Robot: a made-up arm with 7 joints.
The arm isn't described. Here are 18 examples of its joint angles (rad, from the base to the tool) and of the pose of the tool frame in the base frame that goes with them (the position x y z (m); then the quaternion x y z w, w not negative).
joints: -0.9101 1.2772 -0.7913 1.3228 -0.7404 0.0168 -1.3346
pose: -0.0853 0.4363 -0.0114 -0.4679 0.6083 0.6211 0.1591
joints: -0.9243 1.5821 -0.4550 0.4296 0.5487 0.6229 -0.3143
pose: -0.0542 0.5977 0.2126 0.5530 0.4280 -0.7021 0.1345
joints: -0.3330 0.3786 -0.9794 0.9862 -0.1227 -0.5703 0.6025
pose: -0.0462 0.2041 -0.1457 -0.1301 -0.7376 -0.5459 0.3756
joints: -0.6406 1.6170 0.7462 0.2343 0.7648 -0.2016 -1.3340
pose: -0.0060 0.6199 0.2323 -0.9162 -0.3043 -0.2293 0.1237
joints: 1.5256 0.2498 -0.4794 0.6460 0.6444 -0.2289 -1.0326
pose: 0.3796 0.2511 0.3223 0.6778 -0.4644 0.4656 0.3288
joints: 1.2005 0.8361 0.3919 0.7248 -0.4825 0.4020 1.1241
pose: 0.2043 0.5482 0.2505 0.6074 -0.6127 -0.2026 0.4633
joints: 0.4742 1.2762 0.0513 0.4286 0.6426 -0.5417 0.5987
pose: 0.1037 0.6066 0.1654 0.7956 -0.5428 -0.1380 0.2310
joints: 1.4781 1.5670 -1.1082 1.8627 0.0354 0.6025 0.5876
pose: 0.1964 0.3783 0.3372 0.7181 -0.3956 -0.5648 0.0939
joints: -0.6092 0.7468 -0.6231 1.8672 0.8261 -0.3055 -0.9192
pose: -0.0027 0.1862 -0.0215 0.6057 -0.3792 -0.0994 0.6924
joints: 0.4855 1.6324 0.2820 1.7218 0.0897 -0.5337 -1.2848
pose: 0.1516 0.3728 0.4213 -0.6337 0.4383 -0.4052 0.4920
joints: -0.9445 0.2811 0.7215 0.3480 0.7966 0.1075 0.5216
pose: -0.3292 0.3374 -0.0241 0.5155 0.1267 0.0779 0.8439
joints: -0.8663 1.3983 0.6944 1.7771 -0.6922 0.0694 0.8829
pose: 0.1864 0.4054 0.2225 -0.3955 0.2160 0.8926 0.0168
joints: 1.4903 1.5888 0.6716 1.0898 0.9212 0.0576 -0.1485
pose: -0.0973 0.5181 0.4301 -0.5550 0.4388 -0.6765 0.2046
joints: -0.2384 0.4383 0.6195 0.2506 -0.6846 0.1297 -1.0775
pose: -0.1342 0.4235 -0.0958 0.8017 0.2115 -0.5118 0.2251
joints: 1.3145 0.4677 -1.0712 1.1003 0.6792 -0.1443 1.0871
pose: 0.3578 0.1947 0.2305 0.0555 -0.8740 -0.4818 0.0293
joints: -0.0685 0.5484 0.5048 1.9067 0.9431 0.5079 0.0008
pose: 0.1765 0.3479 0.1516 0.5219 -0.6595 0.0755 0.5357
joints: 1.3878 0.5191 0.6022 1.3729 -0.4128 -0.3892 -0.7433
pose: 0.1638 0.4769 0.3987 -0.6866 0.1970 -0.6672 0.2114
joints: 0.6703 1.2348 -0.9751 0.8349 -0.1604 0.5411 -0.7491
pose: 0.1610 0.5261 0.1354 -0.8648 -0.0495 0.4887 0.1041
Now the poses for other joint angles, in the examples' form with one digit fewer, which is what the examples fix.
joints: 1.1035 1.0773 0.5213 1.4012 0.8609 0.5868 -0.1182
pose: 0.122 0.465 0.397 0.638 -0.632 0.386 0.212
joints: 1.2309 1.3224 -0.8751 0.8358 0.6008 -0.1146 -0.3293
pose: 0.207 0.534 0.253 0.921 -0.368 -0.020 0.127
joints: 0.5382 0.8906 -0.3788 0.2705 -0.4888 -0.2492 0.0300
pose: 0.129 0.555 0.043 0.691 -0.268 -0.623 0.250
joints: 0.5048 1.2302 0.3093 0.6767 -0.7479 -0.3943 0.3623
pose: 0.107 0.601 0.241 0.792 -0.245 -0.550 0.097
